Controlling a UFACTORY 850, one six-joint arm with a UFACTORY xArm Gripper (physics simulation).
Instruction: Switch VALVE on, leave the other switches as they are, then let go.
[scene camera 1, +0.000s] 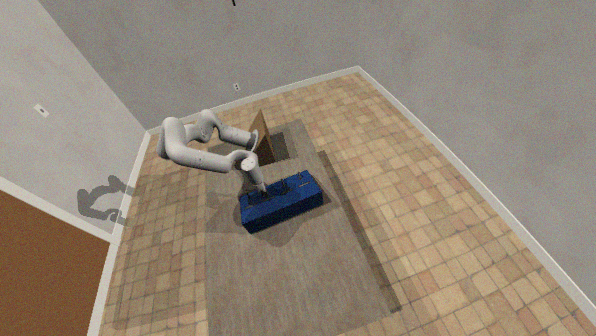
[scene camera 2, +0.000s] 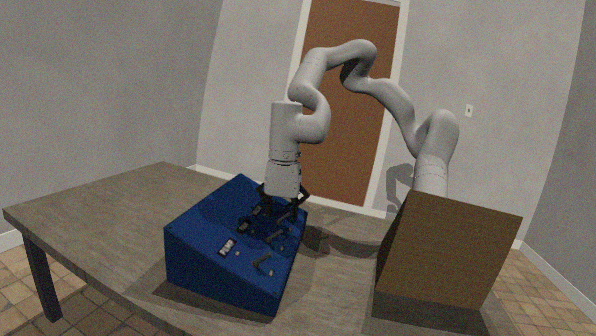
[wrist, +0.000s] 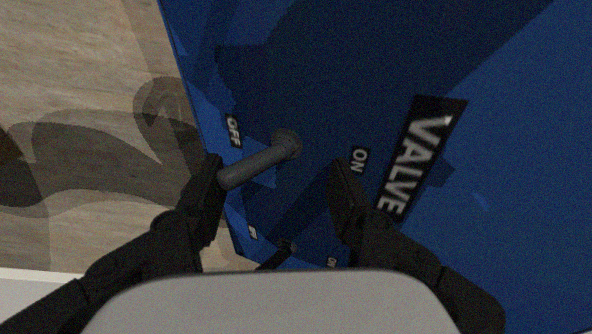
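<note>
The blue switch console (scene camera 1: 285, 212) (scene camera 2: 215, 282) (wrist: 525, 175) has a sloped face with several levers. In the wrist view, the VALVE label (wrist: 415, 155) is at the right, beside an ON mark (wrist: 359, 160). The grey VALVE lever (wrist: 252, 165) leans to the OFF side, below the OFF mark (wrist: 233, 131). My gripper (scene camera 1: 265, 193) (scene camera 2: 281, 212) (wrist: 278, 173) is open, low over the console, with its fingers on either side of this lever. The left finger in the wrist view meets the lever's free end; the right finger stands apart from the lever, near the ON mark.
Another lever (wrist: 276, 257) shows partly behind the gripper body in the wrist view. The PUMP label (scene camera 2: 226, 246) and its lever (scene camera 2: 261, 261) are nearer scene camera 2. A brown box-like block (scene camera 2: 450, 250) (scene camera 1: 261, 132) stands on the table (scene camera 2: 120, 205) (scene camera 1: 280, 285) by the arm's base.
</note>
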